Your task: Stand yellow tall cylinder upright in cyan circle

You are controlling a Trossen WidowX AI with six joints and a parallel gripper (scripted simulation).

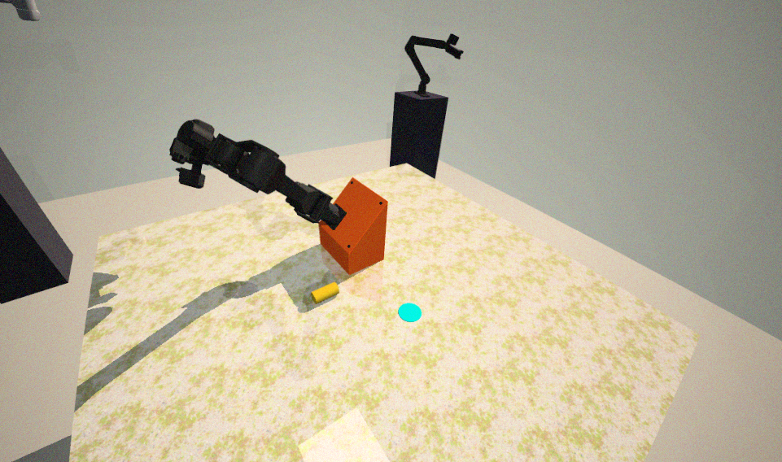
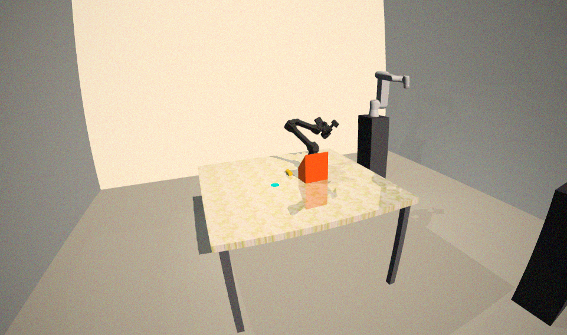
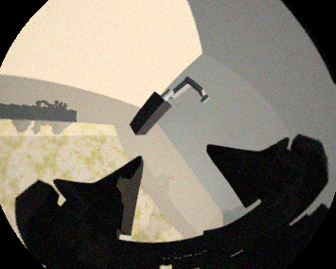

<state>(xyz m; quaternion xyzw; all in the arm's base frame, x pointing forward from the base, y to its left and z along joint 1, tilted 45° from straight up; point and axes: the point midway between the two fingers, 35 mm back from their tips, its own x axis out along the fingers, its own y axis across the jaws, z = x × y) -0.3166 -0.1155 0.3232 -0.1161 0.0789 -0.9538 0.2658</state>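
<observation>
Right now the yellow cylinder is 51 cm ahead of my gripper tip, 20 cm to the left of it and 24 cm below it. The rest, counted from my gripper tip: cyan circle (68 cm ahead, 35 cm to the left, 26 cm below).
</observation>
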